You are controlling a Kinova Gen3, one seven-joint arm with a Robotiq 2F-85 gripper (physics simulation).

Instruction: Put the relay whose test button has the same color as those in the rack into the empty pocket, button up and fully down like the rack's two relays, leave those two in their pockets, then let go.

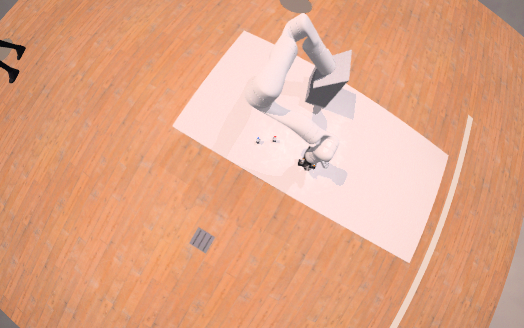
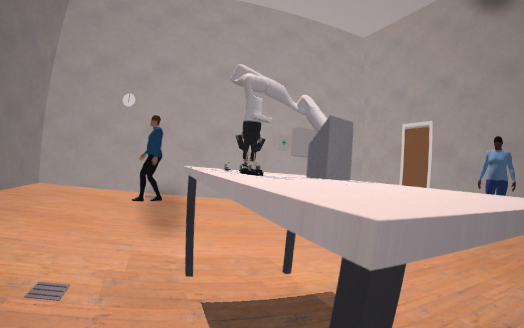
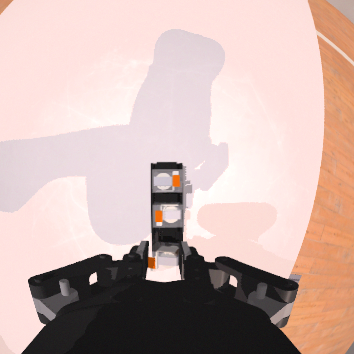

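Pixels of known places: gripper, between the fingertips: (image 1: 304, 161) (image 2: 248, 161) (image 3: 163, 250); arm's base, origin of its link: (image 1: 327, 68) (image 2: 330, 136).
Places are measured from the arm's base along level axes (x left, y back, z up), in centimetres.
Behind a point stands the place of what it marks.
Note:
The black rack (image 3: 167, 198) @[x 13.0, y -48.7, z -19.8 cm] (image 2: 257, 173) @[x 17.1, y -49.0, z -21.3 cm] stands on the table. Two grey relays with orange buttons, the far relay (image 3: 163, 181) @[x 14.5, y -47.9, z -17.4 cm] and the middle relay (image 3: 170, 215) @[x 11.6, y -49.1, z -17.4 cm], sit in its pockets. The dark empty pocket (image 3: 167, 234) @[x 8.7, y -49.5, z -21.8 cm] shows at the rack's near end, partly hidden by the fingers and held relay. My gripper (image 3: 163, 250) @[x 8.4, y -49.1, z -16.7 cm] (image 2: 248, 159) @[x 8.4, y -49.1, z -16.7 cm] is shut on a relay (image 3: 167, 258) @[x 8.2, y -49.4, z -15.4 cm] with an orange button, which shows at its left side. The held relay is upright over the near end of the rack; its exact height and whether it touches the pocket cannot be told.
A relay with a blue button (image 1: 258, 140) @[x -19.7, y -48.2, z -17.8 cm] and a relay with a red button (image 1: 274, 139) @[x -11.6, y -44.0, z -17.9 cm] stand on the white table (image 1: 370, 185) @[x 55.7, y -44.6, z -22.1 cm] (image 2: 400, 204) @[x 97.2, y -68.7, z -22.1 cm], away from the rack. The grey pedestal (image 1: 327, 92) @[x 5.2, y -10.4, z -5.6 cm] (image 2: 331, 150) @[x 10.0, y -7.2, z -8.1 cm] carries the arm at the table's back side.

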